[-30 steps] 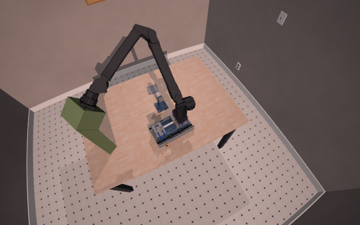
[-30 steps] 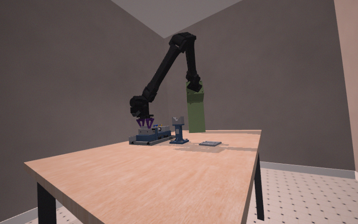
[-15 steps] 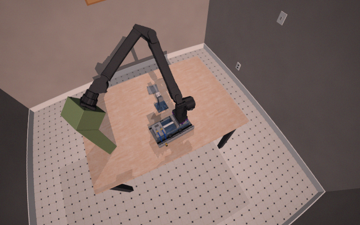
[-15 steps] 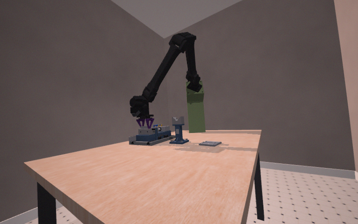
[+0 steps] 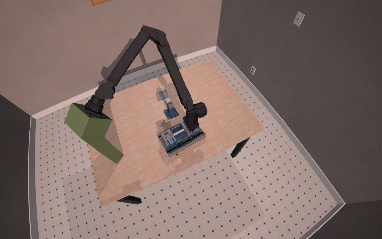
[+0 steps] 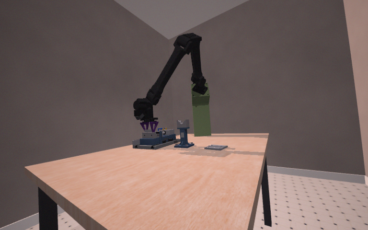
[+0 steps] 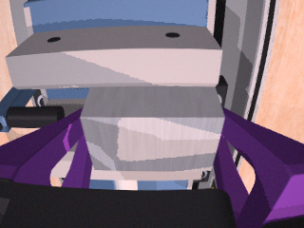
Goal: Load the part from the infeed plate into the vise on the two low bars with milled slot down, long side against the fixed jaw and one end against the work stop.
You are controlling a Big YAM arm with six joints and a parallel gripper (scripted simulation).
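The part lies 10 mm below my hand. From my hand the other things lie so: fixed jaw: 30 mm to the left, 20 mm below, 20 mm ahead; work stop rod: 60 mm to the left, 30 mm behind, 10 mm below; moving jaw: 40 mm behind, 20 mm below.
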